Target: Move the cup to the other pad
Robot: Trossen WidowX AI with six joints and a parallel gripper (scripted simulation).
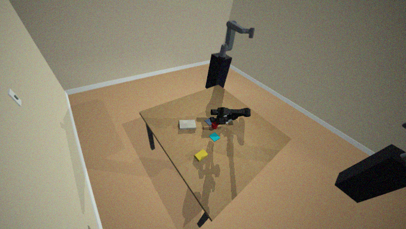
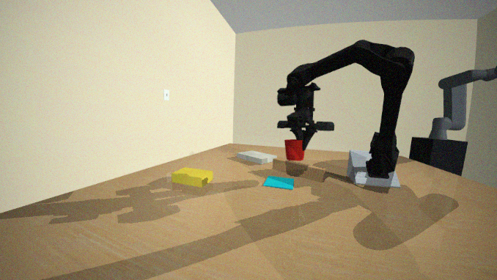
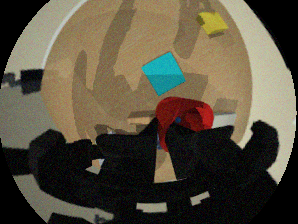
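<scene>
My gripper tip is 110 mm above the cyan pad, 70 mm short of it and 60 mm to the right of it. Round my gripper tip: pale blue pad (140 mm to the right, 110 mm below, 40 mm behind); brown block (90 mm below, 40 mm to the right, 10 mm ahead); red cup (30 mm ahead, 20 mm to the right).
</scene>
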